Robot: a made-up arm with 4 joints.
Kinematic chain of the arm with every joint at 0, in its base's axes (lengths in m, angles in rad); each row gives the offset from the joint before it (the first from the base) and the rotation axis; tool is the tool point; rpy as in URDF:
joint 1: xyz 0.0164 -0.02 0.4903 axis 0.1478 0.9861 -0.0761
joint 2: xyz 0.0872 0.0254 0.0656 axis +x
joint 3: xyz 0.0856 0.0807 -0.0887 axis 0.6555 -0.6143 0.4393
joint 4: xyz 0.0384 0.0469 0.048 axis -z
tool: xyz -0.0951 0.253 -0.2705 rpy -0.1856 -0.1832 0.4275
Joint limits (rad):
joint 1: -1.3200..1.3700
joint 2: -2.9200..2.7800
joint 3: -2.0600..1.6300
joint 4: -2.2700..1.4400
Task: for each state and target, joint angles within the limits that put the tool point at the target. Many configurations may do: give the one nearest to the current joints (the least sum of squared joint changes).
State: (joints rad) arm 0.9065 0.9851 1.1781 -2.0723
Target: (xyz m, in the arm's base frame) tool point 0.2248 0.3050 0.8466
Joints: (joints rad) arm 0.1070 1.7528 1.4443 -1.5081
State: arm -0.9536 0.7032 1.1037 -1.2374
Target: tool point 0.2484 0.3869 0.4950
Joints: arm -0.8428 0.5582 1.3734 -1.6807
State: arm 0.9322 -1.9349 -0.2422 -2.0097
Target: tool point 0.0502 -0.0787 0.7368
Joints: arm 0.4302 -2.2877 -0.6197 -2.0747
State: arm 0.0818 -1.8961 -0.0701 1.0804
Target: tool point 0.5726 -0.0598 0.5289
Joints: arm -0.6816 -1.1392 0.2573 1.4400
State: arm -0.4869 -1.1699 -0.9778 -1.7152
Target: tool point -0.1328 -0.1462 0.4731
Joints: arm -0.9390 -1.7776 -0.7423 -1.7526
